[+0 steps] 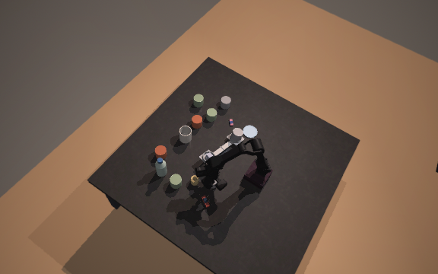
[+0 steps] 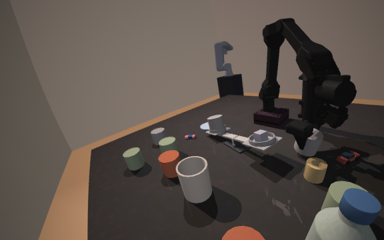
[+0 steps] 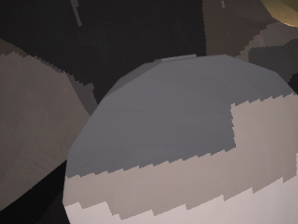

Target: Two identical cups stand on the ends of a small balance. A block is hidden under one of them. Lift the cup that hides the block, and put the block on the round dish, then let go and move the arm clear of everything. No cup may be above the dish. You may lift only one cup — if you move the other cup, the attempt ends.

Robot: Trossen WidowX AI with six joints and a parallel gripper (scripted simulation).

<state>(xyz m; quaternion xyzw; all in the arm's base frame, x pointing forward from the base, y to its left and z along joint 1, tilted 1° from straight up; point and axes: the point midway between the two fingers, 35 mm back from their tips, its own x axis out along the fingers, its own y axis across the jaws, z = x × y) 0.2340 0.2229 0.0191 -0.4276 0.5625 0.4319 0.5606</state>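
Now: gripper tip 48 cm to the left of the pale round dish, 3 cm past it and 3 cm above it. The rest, counted from my gripper tip: red toy car: 12 cm to the left, 3 cm behind, 2 cm below; then yellow tape ring: 10 cm ahead, 4 cm to the left, 1 cm below; then blue-capped bottle: 31 cm ahead, 9 cm to the left, 7 cm above.
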